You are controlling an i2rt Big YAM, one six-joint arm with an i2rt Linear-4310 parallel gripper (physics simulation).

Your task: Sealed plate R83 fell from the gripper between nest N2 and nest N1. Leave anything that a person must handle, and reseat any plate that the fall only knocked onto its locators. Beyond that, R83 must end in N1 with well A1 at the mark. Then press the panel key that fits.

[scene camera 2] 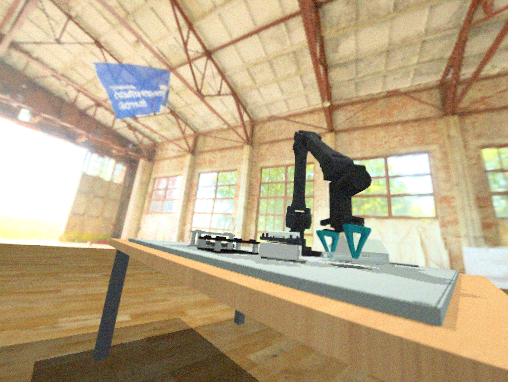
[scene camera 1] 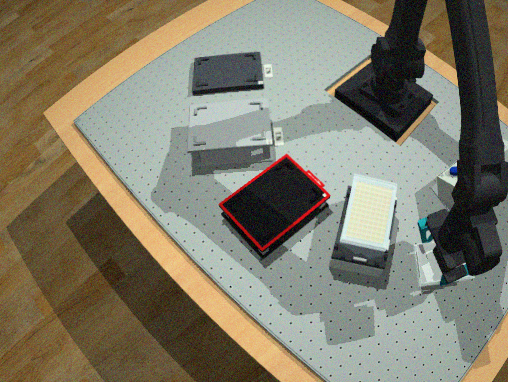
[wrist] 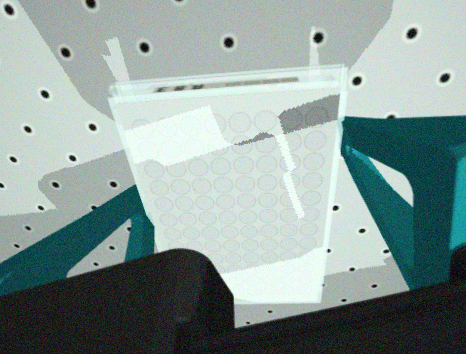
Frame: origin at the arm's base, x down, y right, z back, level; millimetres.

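Seen in the pictures: gripper, fingertip midpoint: (scene camera 2: 341, 258) (scene camera 1: 434, 264) (wrist: 235, 164); arm's base at its link origin: (scene camera 1: 387, 95).
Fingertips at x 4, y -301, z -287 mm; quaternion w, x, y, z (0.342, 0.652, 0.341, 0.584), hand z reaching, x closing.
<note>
Offsets run from my fingertips to a thing's top centre. "pt": to the spot under its first point. Level surfaces: height alone.
My gripper (scene camera 1: 431, 254) (scene camera 2: 343, 242) (wrist: 235, 164) is shut on sealed plate R83 {dx -16, dy -17, dz +16 mm} (scene camera 1: 426, 270) (wrist: 238, 204), a clear plate with round wells and its label on the far edge. It holds the plate low over the perforated table top {dx +17 mm} (scene camera 1: 328, 45) at the right edge of the first scene view. Nest N1 {dx -48, dy +491, dz -34 mm} (scene camera 1: 230, 126), a light grey raised block with corner locators, stands empty at the middle left beside its tag {pt dx +16, dy +422, dz +34 mm} (scene camera 1: 278, 136). Nest N2 {dx -5, dy +638, dz +105 mm} (scene camera 1: 227, 72), dark and flat, lies empty behind it.
A black tray with a red rim {dx -28, dy +318, dz -99 mm} (scene camera 1: 274, 202) lies askew in the middle. A white plate with cream wells {dx -64, dy +162, dz -22 mm} (scene camera 1: 369, 216) sits on a dark stand to its right. The arm's base (scene camera 1: 385, 95) stands at the back right. A grey sloped block {dx -66, dy +22, dz +242 mm} (scene camera 2: 379, 250) is beside the gripper.
</note>
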